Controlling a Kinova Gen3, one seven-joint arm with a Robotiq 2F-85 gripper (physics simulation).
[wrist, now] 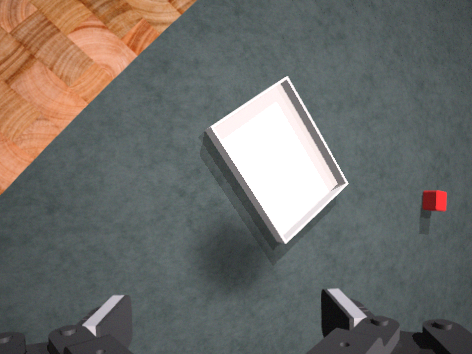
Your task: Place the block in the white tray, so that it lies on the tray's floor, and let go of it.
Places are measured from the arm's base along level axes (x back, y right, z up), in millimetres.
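Where they show: gripper, fingertip midpoint: (226, 314).
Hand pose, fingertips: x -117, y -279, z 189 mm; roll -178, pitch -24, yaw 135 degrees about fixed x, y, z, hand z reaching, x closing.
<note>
After its pixels a point has its place.
A small red block (434, 200) @(x -473, y 36, z -27 mm) rests on the dark green surface at the right of the wrist view, to the right of the tray and apart from it. The white tray (248, 186) @(x -250, y -232, z -32 mm) stands near the middle of the view, turned at an angle, with low walls and a bare white floor. My gripper (226, 314) @(x -117, y -279, z 189 mm) is open, with nothing between its fingers. Its fingertips show at the bottom of the view, high above the surface, and the block is off to the right of them.
The dark green surface (125, 200) @(x -144, y -322, z -51 mm) lies under the tray and the block. Its straight edge runs diagonally across the upper left, and a wood-patterned area (60, 65) lies beyond it. A soft round shadow falls below the tray.
</note>
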